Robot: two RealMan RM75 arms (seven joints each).
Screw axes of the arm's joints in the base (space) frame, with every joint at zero. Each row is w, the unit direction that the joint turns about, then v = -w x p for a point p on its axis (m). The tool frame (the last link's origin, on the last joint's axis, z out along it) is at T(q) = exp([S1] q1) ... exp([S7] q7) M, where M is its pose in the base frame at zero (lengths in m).
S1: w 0 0 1 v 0.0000 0.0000 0.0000
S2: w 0 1 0 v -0.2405 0.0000 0.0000
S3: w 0 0 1 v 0.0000 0.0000 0.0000
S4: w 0 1 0 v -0.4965 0.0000 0.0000
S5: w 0 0 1 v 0.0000 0.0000 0.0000
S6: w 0 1 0 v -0.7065 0.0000 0.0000
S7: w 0 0 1 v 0.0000 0.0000 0.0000
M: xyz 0.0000 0.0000 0.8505 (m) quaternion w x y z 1 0 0 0
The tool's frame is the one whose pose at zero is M.
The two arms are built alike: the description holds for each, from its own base.
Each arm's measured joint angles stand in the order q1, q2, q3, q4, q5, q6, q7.
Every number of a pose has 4 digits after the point. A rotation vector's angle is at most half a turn.
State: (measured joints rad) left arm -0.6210 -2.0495 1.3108 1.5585 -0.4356 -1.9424 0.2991; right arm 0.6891 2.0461 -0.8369 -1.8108 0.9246 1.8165 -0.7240
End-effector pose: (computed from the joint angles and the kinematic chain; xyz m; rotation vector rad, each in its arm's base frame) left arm -0.1723 0.3267 0.0527 -2.3634 -1.2579 0.6907; right arm 0.0817 0.3468 0.1445 -2.5706 0.5004 0.2501
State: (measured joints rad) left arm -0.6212 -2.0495 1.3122 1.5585 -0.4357 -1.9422 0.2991; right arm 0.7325 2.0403 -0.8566 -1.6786 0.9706 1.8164 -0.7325
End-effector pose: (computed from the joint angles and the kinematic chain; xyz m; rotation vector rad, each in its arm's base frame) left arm -0.1721 0.3267 0.0525 -2.3642 -1.2563 0.6918; right arm 0.0775 0.3567 0.1266 -2.6841 0.5448 0.2909
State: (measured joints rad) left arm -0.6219 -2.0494 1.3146 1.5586 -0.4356 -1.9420 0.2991; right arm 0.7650 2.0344 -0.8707 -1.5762 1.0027 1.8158 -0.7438
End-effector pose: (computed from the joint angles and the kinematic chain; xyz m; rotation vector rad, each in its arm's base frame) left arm -0.1717 0.3267 0.0522 -2.3655 -1.2532 0.6938; right arm 0.0750 0.3632 0.1134 -2.7653 0.5800 0.3166
